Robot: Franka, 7 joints.
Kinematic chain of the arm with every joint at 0, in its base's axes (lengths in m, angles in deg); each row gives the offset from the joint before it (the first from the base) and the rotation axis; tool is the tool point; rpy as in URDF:
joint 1: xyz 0 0 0.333 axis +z
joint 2: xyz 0 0 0 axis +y
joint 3: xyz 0 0 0.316 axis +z
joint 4: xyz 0.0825 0 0 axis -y
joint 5: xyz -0.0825 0 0.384 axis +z
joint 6: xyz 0 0 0 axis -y
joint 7: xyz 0.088 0 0 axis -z
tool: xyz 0 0 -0.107 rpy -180 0 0
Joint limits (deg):
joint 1: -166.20..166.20
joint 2: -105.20..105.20
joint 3: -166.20..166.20
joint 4: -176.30..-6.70
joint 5: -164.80..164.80
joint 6: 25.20..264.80
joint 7: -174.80..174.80
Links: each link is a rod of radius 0.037 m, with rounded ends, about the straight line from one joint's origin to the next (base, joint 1, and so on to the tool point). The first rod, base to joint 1, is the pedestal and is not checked.
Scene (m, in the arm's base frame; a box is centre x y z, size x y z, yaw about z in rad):
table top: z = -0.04
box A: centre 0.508 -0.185 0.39 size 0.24 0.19 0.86 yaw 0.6
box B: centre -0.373 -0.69 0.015 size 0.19 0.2 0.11 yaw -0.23
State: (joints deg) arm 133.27 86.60 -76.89 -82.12 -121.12 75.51 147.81
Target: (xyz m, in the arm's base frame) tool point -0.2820 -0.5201 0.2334
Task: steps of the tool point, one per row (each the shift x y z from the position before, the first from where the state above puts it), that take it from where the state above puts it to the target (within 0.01 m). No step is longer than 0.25 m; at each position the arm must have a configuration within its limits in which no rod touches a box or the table.
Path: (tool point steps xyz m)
1: 0.0225 -0.0384 0.1845
2: 0.0154 -0.0823 0.1603
3: 0.0028 -0.1130 0.1265
4: -0.0135 -0.1273 0.0876
5: -0.0296 -0.1263 0.0499
6: -0.0428 -0.1119 0.0173
7: 0.0903 -0.1906 0.0118
8: 0.0175 -0.2080 -0.0573
9: -0.0550 -0.1803 -0.1223
10: -0.1049 -0.1130 -0.1737
11: -0.1159 -0.0234 -0.2027
12: -0.0835 0.0632 -0.2037

